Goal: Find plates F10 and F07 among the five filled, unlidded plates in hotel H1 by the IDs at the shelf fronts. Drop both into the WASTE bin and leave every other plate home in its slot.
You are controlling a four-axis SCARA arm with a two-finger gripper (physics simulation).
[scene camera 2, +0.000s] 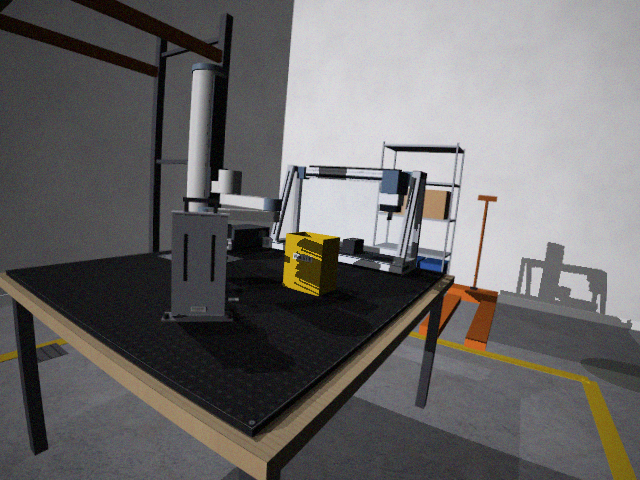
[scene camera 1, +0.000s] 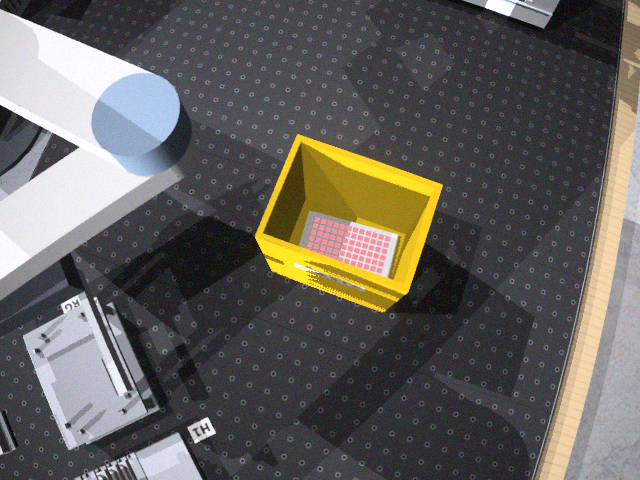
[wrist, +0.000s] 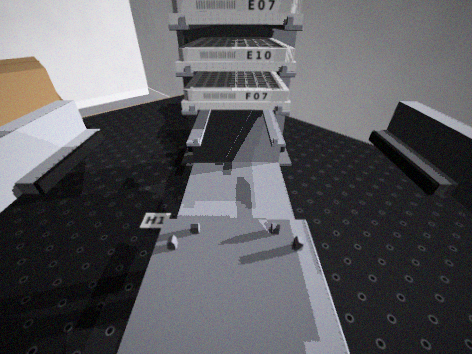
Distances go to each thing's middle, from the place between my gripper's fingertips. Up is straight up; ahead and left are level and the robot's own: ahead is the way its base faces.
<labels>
My hand is 150 mm short of the grey hotel tower (scene camera 2: 198,291), 140 mm to the left of it and 20 mm above it.
</labels>
